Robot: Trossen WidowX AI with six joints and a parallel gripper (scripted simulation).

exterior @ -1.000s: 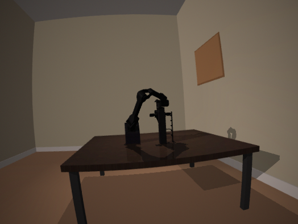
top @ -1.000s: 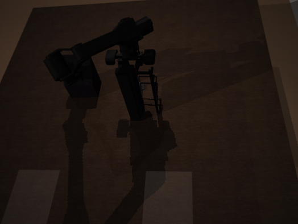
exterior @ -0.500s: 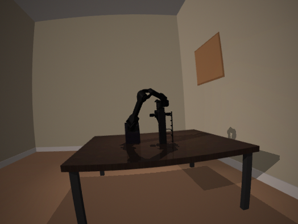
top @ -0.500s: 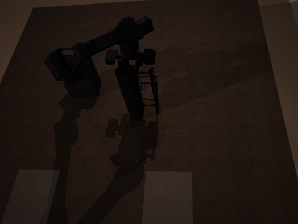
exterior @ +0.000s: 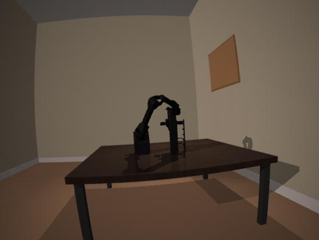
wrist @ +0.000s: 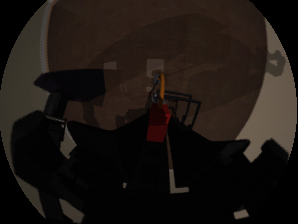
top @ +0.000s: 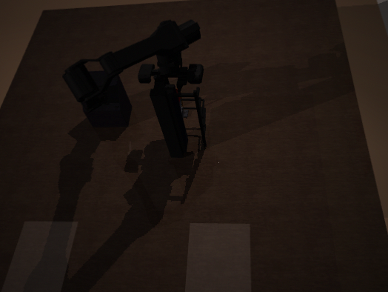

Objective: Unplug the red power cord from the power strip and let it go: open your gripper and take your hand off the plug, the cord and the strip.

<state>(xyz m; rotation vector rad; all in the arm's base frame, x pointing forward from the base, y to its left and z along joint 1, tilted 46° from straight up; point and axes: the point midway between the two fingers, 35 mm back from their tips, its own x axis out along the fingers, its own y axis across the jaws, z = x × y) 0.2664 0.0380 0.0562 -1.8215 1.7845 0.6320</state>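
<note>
The red plug lies 30 mm to the right of my gripper tip. From my gripper tip the other things lie so: thin ladder-like frame (90 mm ahead, 90 mm to the right, 20 mm below).
</note>
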